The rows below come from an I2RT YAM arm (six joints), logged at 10 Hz.
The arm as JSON. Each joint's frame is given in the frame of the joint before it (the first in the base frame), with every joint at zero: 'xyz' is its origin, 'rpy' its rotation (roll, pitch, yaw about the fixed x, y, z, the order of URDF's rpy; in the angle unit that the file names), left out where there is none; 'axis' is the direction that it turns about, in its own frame. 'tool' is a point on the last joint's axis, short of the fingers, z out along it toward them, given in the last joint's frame.
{
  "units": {
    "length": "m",
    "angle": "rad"
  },
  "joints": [
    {
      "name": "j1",
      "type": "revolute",
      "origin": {
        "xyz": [
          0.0,
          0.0,
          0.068
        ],
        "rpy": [
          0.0,
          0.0,
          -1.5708
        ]
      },
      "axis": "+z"
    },
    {
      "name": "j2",
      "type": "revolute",
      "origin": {
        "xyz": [
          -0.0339,
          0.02,
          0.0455
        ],
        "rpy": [
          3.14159,
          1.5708,
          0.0
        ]
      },
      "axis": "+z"
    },
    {
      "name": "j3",
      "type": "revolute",
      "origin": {
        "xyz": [
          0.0,
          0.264,
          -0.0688
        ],
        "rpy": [
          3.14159,
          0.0,
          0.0
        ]
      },
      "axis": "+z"
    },
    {
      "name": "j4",
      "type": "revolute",
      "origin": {
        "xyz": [
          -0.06,
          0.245,
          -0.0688
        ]
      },
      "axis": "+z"
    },
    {
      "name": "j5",
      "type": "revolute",
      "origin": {
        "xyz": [
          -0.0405,
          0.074,
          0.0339
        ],
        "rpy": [
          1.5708,
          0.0,
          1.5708
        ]
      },
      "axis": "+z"
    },
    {
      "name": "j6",
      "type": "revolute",
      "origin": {
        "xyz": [
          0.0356,
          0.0,
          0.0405
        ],
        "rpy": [
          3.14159,
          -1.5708,
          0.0
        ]
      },
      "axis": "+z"
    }
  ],
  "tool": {
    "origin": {
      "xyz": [
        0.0,
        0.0,
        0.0
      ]
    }
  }
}
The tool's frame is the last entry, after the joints.
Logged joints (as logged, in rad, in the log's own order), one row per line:
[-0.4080, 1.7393, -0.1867, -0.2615, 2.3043, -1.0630]
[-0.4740, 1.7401, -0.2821, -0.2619, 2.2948, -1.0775]
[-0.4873, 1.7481, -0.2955, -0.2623, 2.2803, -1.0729]
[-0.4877, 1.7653, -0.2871, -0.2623, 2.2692, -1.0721]
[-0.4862, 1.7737, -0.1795, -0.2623, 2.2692, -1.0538]
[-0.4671, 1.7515, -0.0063, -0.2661, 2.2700, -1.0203]
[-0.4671, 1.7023, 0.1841, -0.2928, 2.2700, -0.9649]
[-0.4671, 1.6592, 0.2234, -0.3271, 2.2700, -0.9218]
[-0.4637, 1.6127, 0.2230, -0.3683, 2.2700, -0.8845]
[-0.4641, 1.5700, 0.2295, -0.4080, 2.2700, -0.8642]
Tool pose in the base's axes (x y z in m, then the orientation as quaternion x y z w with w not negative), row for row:
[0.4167, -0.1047, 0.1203, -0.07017, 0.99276, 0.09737, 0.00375]
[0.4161, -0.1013, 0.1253, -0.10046, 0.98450, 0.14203, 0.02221]
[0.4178, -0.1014, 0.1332, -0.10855, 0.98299, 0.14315, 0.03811]
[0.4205, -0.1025, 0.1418, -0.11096, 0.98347, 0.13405, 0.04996]
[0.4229, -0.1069, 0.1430, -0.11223, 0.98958, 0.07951, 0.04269]
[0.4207, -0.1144, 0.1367, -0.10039, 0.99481, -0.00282, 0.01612]
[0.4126, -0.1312, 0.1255, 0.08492, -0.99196, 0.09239, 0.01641]
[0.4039, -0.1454, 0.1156, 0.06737, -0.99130, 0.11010, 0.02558]
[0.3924, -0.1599, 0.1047, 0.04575, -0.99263, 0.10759, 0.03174]
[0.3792, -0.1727, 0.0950, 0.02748, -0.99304, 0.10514, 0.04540]
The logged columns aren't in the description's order. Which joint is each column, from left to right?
Columns, left to right: j6, j3, j5, j1, j2, j4.
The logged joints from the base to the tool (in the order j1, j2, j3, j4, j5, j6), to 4 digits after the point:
[-0.2615, 2.3043, 1.7393, -1.0630, -0.1867, -0.4080]
[-0.2619, 2.2948, 1.7401, -1.0775, -0.2821, -0.4740]
[-0.2623, 2.2803, 1.7481, -1.0729, -0.2955, -0.4873]
[-0.2623, 2.2692, 1.7653, -1.0721, -0.2871, -0.4877]
[-0.2623, 2.2692, 1.7737, -1.0538, -0.1795, -0.4862]
[-0.2661, 2.2700, 1.7515, -1.0203, -0.0063, -0.4671]
[-0.2928, 2.2700, 1.7023, -0.9649, 0.1841, -0.4671]
[-0.3271, 2.2700, 1.6592, -0.9218, 0.2234, -0.4671]
[-0.3683, 2.2700, 1.6127, -0.8845, 0.2230, -0.4637]
[-0.4080, 2.2700, 1.5700, -0.8642, 0.2295, -0.4641]

